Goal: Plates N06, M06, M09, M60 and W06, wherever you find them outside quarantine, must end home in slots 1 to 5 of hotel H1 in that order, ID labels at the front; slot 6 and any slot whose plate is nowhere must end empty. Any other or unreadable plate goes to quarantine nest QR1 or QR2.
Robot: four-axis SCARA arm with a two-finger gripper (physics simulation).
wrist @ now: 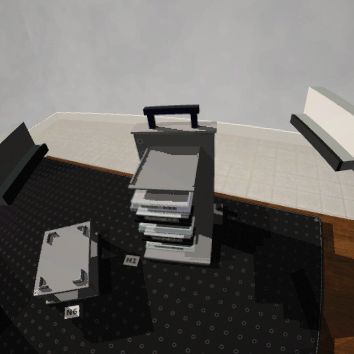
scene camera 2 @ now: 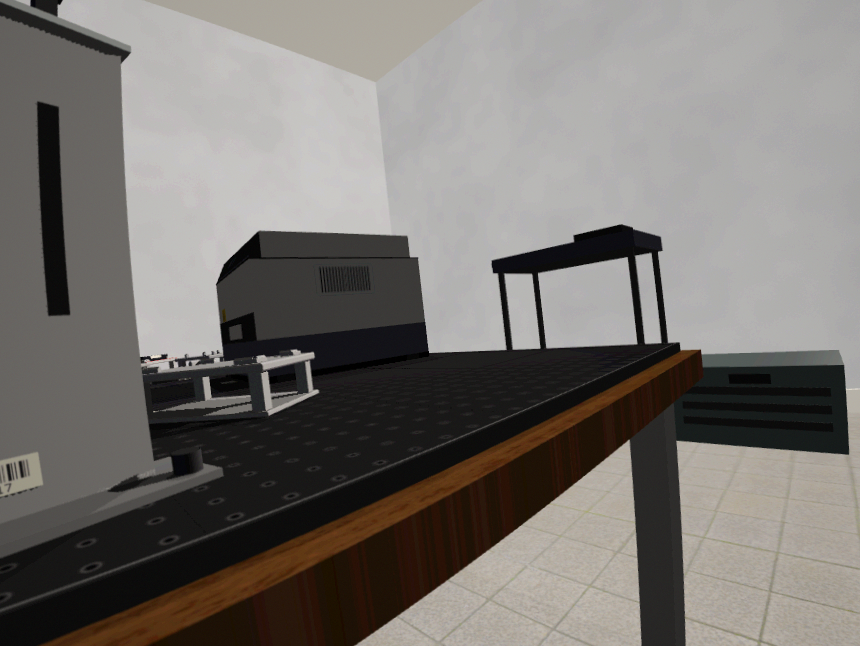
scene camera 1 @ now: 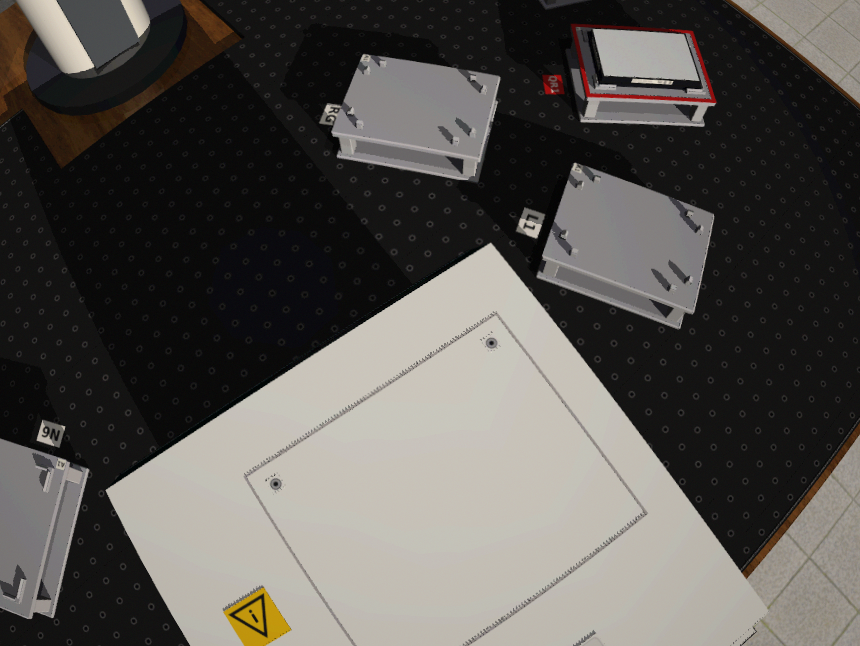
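Where they show: gripper, fingertip midpoint: (wrist: pixel 162 114); arm's base, origin of the base link: (scene camera 1: pixel 107 48).
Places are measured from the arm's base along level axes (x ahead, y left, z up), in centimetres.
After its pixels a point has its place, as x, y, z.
Hotel H1 (wrist: pixel 204 200) {28.6, -62.8, 9.1} stands upright in the wrist view, its open front facing the camera. It holds several stacked plates: a white one (wrist: pixel 162 201) {30.2, -50.1, 21.5} high up, a black one (wrist: pixel 164 219) {30.1, -49.4, 18.4} below it, another black one (wrist: pixel 167 239) {30.3, -49.3, 13.2} lower and a pale one (wrist: pixel 171 246) {30.0, -49.5, 10.8} at the bottom. Their labels are too small to read. My gripper (wrist: pixel 162 114) {23.8, -42.6, 37.9} is open and empty, its fingers at the left and right edges, apart from the hotel. Quarantine nest QR1 (scene camera 1: pixel 588 98) {56.4, 36.7, 6.0} holds a black-based plate with a white top (scene camera 1: pixel 646 55) {57.0, 46.4, 7.7}; its label is unreadable. QR2 does not show.
Nest N6 (wrist: pixel 65 260) {50.7, -40.3, 6.3} (scene camera 1: pixel 20 514) {53.1, -38.4, 6.3} is empty, left of the hotel in the wrist view. Nests RG (scene camera 1: pixel 417 104) {44.7, 21.1, 6.3} and L1 (scene camera 1: pixel 629 236) {71.3, 26.3, 6.3} are empty. A large white housing (scene camera 1: pixel 444 445) {77.1, -4.3, 26.4} stands near L1. A grey column (scene camera 2: pixel 90 278) {39.1, -63.3, 12.3} stands near the table edge.
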